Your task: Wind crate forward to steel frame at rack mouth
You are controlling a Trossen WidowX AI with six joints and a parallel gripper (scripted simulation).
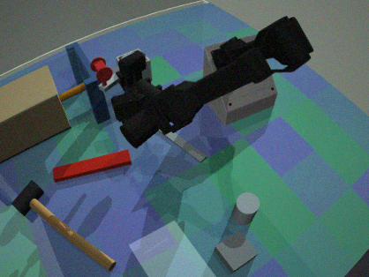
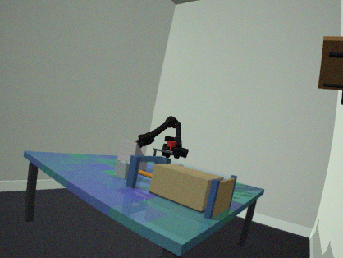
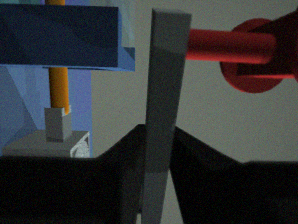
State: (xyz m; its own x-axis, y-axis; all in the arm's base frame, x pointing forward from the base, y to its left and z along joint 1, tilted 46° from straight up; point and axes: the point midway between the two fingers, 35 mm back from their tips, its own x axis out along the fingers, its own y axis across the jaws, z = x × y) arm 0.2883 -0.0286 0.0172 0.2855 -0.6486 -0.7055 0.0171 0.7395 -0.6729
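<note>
Right now my gripper tip is 40 mm below the red knob, 40 mm short of it and 30 mm to the right of it. From my gripper tip the other things lie so: grey flat bar (190 mm below, 120 mm to the left, 100 mm behind); crank handle (10 mm to the left, 10 mm ahead, 10 mm above); red bar (180 mm below, 150 mm ahead, 100 mm to the left).
</note>
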